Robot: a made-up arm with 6 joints.
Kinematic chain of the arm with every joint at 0, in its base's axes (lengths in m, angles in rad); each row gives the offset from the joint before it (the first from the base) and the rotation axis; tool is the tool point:
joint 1: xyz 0 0 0.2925 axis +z
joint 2: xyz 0 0 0 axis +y
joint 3: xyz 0 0 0.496 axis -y
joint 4: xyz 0 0 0 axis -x
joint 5: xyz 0.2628 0 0 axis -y
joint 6: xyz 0 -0.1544 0 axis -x
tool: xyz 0 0 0
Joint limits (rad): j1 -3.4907..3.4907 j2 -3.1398..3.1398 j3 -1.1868..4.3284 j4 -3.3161..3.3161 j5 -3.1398..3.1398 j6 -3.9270..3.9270
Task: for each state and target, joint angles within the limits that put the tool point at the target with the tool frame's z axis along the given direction. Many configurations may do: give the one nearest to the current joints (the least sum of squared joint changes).
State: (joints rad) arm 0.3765 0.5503 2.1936 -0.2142 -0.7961 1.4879
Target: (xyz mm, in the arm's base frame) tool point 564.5 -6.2 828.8 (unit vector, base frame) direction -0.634 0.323 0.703
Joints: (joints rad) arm 0.2284 0.8596 2.0332 -0.5221 -0.7800 0.8993
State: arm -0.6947 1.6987 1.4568 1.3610 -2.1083 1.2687
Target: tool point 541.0 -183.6 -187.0 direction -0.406 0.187 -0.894
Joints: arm -0.2656 2.5542 1.8127 1.3410 -2.0534 1.2505
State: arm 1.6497 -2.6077 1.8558 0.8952 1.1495 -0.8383
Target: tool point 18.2 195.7 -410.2 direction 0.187 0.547 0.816
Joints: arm 1.9590 -3.0819 1.9634 0.9411 1.4252 -0.8821
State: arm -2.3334 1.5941 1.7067 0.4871 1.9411 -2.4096
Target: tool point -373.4 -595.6 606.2 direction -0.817 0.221 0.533
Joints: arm -1.9249 1.2528 1.6727 0.3740 1.9560 -1.8852
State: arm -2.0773 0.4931 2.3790 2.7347 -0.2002 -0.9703
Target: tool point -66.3 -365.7 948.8 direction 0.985 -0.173 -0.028
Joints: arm -2.0498 0.7186 1.7966 2.3610 0.3264 -1.0241
